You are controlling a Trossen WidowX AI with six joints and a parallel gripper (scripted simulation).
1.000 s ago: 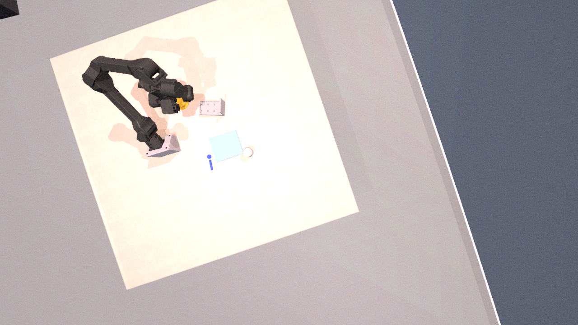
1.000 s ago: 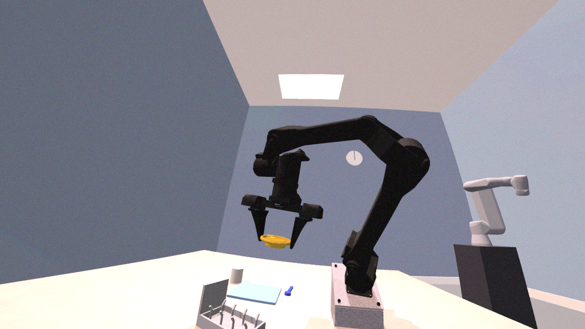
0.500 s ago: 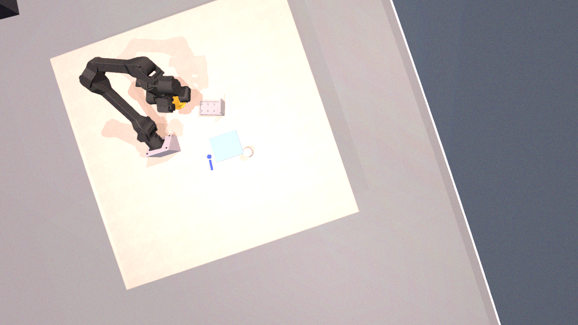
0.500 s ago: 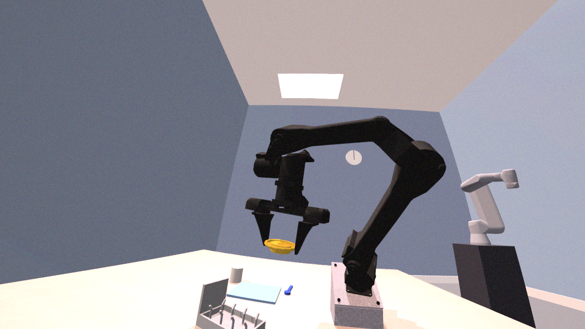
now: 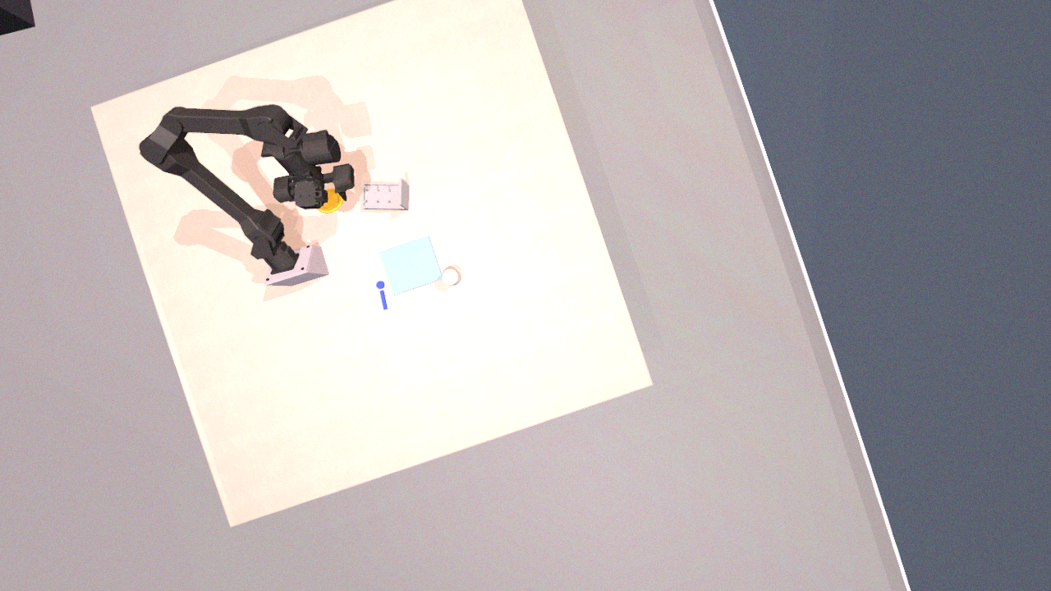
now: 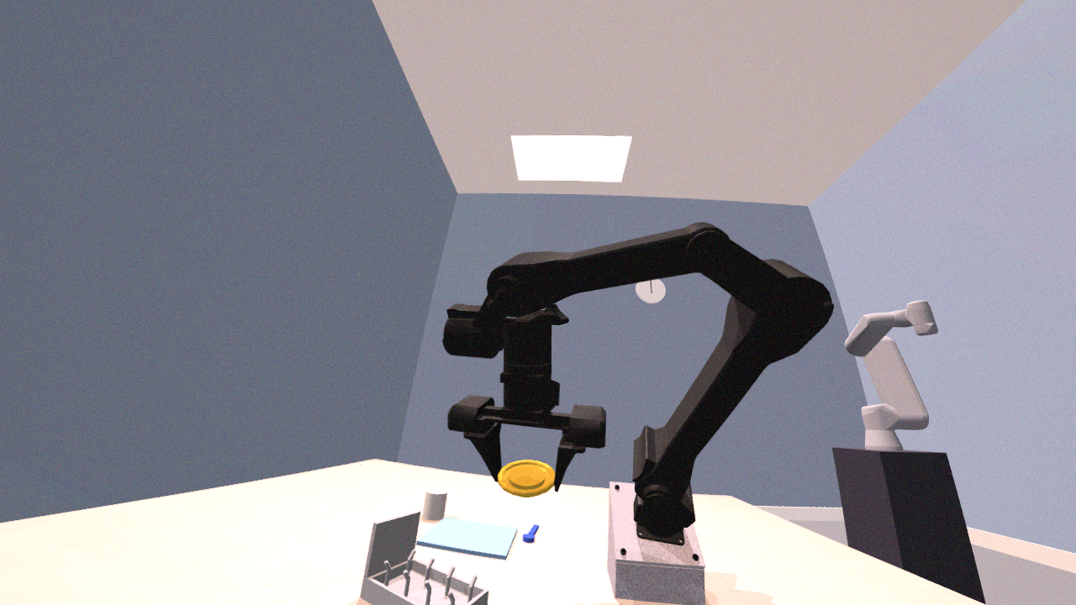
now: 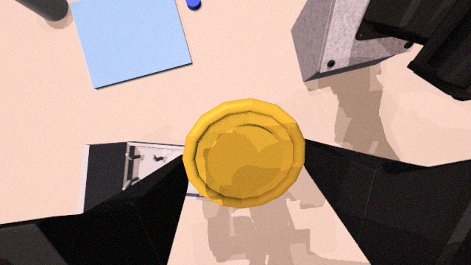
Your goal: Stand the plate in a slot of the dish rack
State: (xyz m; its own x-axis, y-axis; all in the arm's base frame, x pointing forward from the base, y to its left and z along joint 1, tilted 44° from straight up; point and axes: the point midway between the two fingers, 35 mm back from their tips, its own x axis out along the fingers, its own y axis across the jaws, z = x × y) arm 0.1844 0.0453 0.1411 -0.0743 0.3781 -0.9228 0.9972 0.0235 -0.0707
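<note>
My gripper tip is 10 cm short of the grey dish rack, 2 cm to the right of it and 12 cm above it. Also, from my gripper tip: light blue mat 13 cm ahead, 19 cm to the right, 14 cm below; then blue spoon 3 cm ahead, 24 cm to the right, 14 cm below; then yellow plate 1 cm above.
</note>
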